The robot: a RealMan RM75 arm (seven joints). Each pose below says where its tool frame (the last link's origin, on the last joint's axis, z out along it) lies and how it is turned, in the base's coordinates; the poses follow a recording.
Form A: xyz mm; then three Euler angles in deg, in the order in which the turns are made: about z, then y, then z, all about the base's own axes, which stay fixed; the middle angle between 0 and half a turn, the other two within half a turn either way.
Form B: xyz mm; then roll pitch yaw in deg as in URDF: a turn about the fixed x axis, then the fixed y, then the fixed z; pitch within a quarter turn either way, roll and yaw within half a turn. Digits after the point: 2 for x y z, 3 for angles.
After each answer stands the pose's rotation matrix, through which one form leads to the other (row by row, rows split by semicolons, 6 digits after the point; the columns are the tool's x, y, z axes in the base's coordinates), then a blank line. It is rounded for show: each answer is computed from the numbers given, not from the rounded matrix.
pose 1, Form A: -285.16, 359.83, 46.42, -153.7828, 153.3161, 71.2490
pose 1, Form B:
-285.16, 359.83, 46.42, -167.481, -23.758, 42.388
0.676000 0.722624 0.144356; 0.617024 -0.662161 0.425233; 0.402870 -0.198387 -0.893498

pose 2, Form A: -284.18, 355.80, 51.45, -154.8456, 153.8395, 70.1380
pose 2, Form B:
-284.18, 355.80, 51.45, -168.207, -23.520, 42.520
0.675806 0.721698 0.149794; 0.619697 -0.666357 0.414660; 0.399076 -0.187403 -0.897563

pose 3, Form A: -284.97, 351.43, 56.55, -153.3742, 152.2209, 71.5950
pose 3, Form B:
-284.97, 351.43, 56.55, -166.717, -24.623, 42.058
0.674958 0.723034 0.147151; 0.608969 -0.658479 0.442224; 0.416639 -0.208872 -0.884751

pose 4, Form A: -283.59, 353.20, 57.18, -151.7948, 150.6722, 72.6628
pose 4, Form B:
-283.59, 353.20, 57.18, -165.129, -25.572, 41.065
0.680111 0.718433 0.145959; 0.592563 -0.655945 0.467552; 0.431646 -0.231497 -0.871832

